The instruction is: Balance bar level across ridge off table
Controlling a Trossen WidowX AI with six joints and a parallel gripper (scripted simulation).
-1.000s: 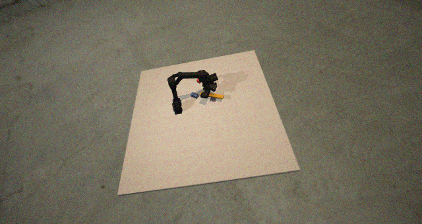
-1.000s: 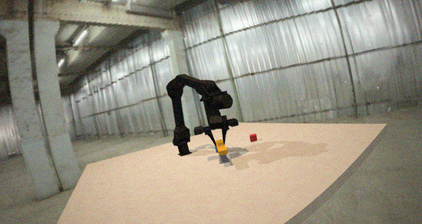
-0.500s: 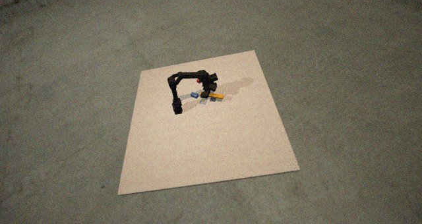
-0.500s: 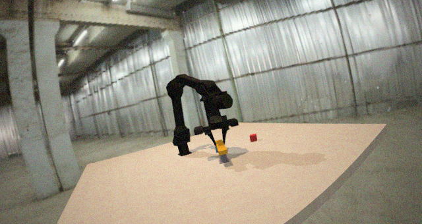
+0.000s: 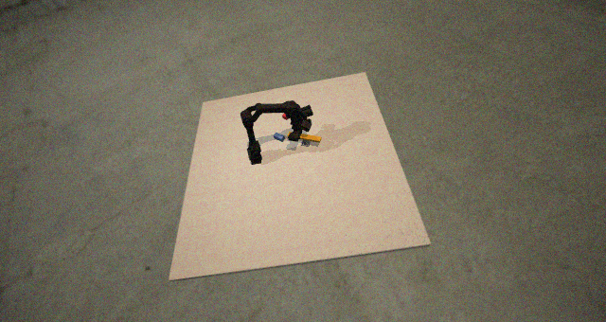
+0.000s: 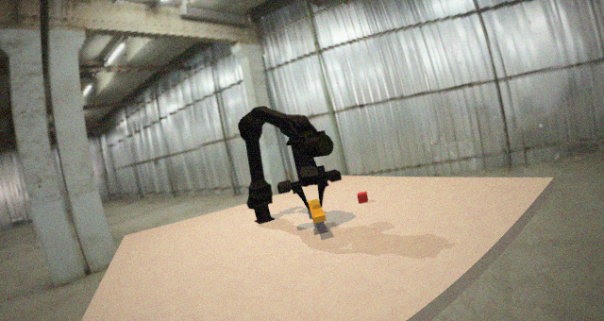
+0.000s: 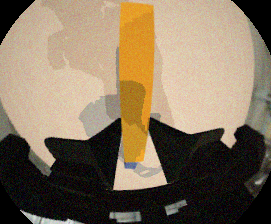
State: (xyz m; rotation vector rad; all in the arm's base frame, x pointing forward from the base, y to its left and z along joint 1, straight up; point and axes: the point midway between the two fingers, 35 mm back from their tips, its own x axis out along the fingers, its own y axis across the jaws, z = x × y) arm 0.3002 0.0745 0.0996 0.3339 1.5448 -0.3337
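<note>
Right now my gripper tip is 30 mm short of the orange bar and 10 mm to the left of it. Also, from my gripper tip: small red cube (90 mm behind, 240 mm to the left, 50 mm below); blue block (140 mm behind, 70 mm to the left, 50 mm below).
</note>
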